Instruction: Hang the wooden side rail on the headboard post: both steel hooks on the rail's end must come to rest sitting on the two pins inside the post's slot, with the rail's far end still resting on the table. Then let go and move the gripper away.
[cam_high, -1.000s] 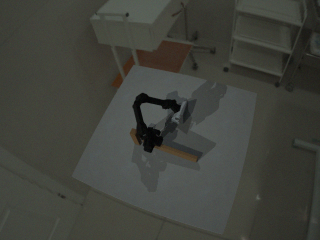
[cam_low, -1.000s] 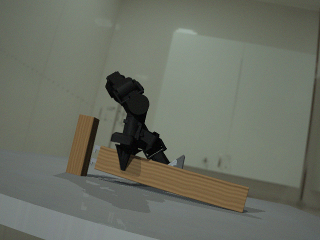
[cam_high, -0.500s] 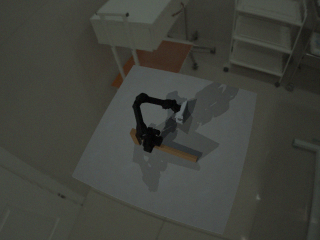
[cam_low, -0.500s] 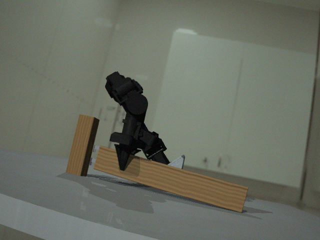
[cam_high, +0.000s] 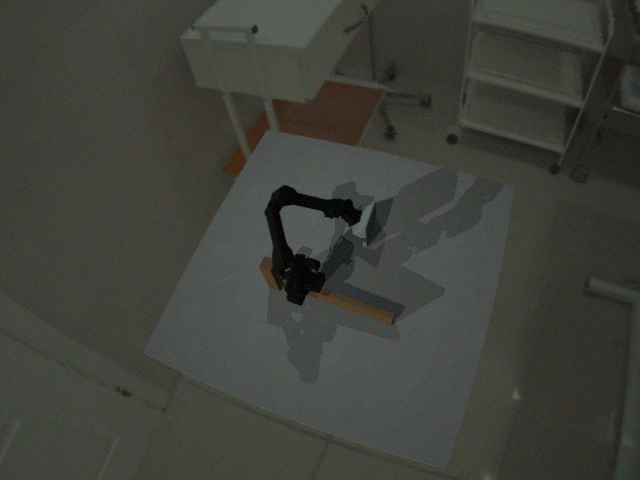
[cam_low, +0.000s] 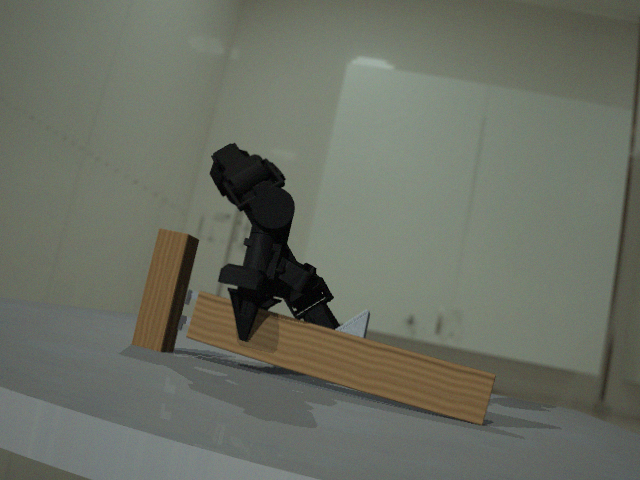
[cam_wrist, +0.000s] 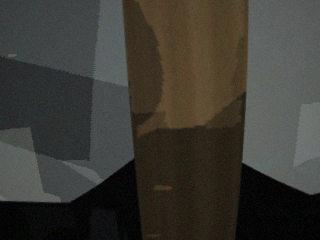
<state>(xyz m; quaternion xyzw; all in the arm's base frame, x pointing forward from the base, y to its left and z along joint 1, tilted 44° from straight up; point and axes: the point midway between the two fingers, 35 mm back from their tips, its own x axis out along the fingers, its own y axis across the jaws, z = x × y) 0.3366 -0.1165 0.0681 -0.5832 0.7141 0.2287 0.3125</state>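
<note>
The wooden headboard post is 20 mm behind my gripper tip, 140 mm to the right of it and 40 mm above it.
</note>
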